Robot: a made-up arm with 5 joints.
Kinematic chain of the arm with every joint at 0, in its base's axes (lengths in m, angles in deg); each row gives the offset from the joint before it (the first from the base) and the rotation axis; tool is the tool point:
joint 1: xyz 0 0 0.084 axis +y
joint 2: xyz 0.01 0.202 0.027 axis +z
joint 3: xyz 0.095 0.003 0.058 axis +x
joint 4: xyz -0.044 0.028 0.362 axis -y
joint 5: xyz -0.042 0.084 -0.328 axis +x
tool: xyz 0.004 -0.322 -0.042
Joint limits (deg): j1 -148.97..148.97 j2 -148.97..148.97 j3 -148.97..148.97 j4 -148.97..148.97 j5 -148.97..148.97
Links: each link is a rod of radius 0.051 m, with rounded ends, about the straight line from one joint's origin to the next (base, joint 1, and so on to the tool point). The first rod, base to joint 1, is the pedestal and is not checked.
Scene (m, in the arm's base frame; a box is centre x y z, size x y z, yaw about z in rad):
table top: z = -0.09
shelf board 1: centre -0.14 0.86 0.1 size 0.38 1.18 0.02 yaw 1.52
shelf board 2: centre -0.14 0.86 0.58 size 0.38 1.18 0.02 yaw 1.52
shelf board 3: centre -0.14 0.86 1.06 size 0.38 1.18 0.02 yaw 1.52
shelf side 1: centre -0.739 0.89 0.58 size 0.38 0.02 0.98 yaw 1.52
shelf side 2: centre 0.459 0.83 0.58 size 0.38 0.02 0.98 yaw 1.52
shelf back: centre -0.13 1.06 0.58 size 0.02 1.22 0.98 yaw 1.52
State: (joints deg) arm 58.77 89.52 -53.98 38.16 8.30
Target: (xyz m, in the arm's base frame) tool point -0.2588 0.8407 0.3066
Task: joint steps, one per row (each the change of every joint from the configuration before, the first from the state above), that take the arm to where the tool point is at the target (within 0.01 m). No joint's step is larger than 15 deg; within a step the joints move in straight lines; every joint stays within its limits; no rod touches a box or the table.
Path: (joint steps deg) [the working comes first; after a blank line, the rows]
Joints at the target: 16.73 95.67 -82.93 83.99 58.19
Straight joint move there: clear.

1: -10.51 1.54 -7.24 11.46 12.47
2: -10.51 1.53 -7.24 11.46 12.48
3: -10.51 1.54 -7.24 11.45 12.47
4: -10.51 1.54 -7.23 11.46 12.47

